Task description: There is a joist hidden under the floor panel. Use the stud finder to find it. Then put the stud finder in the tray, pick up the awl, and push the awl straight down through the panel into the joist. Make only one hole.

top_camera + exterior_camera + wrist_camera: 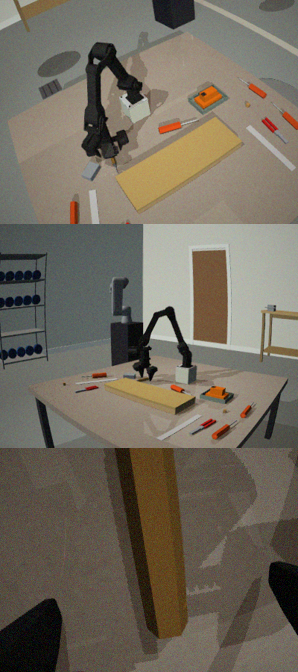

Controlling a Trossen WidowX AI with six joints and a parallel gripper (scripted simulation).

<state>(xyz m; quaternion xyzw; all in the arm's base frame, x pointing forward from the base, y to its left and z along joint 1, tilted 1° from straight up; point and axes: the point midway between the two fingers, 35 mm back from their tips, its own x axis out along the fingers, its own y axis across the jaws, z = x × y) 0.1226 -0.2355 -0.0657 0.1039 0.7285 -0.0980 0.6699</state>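
The awl is 6 cm ahead of my gripper tip and 2 cm to the right of it. Also, from my gripper tip: orange stud finder 53 cm to the left, 5 cm ahead, 4 cm above; grey-green tray 54 cm to the left, 6 cm ahead, 1 cm above; grey block 12 cm to the right, 3 cm ahead, 1 cm above.
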